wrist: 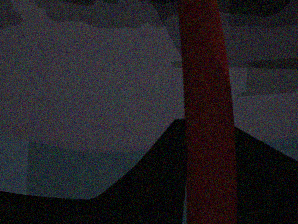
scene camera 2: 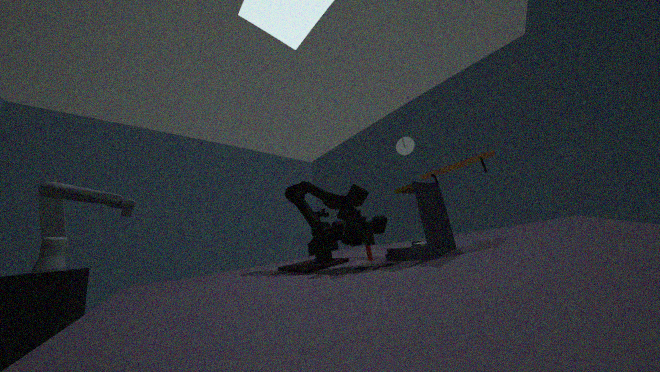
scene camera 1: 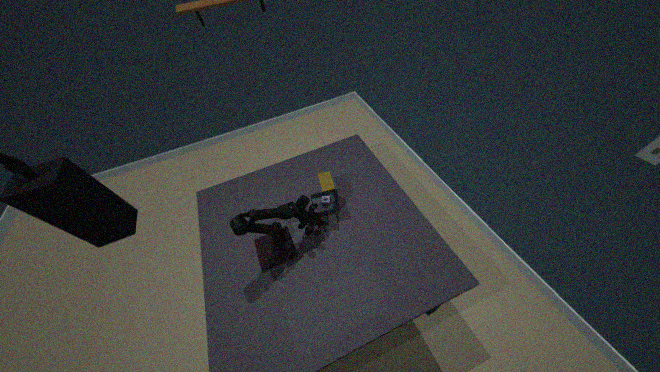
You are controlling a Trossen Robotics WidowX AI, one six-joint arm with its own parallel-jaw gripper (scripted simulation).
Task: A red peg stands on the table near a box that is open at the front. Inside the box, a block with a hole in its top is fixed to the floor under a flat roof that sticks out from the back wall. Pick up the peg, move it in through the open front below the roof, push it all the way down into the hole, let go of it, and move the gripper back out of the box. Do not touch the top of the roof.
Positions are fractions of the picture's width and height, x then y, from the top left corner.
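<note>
My gripper (scene camera 2: 0.56, 0.66), also visible here (wrist: 0.66, 0.58), holding a red peg.
</note>
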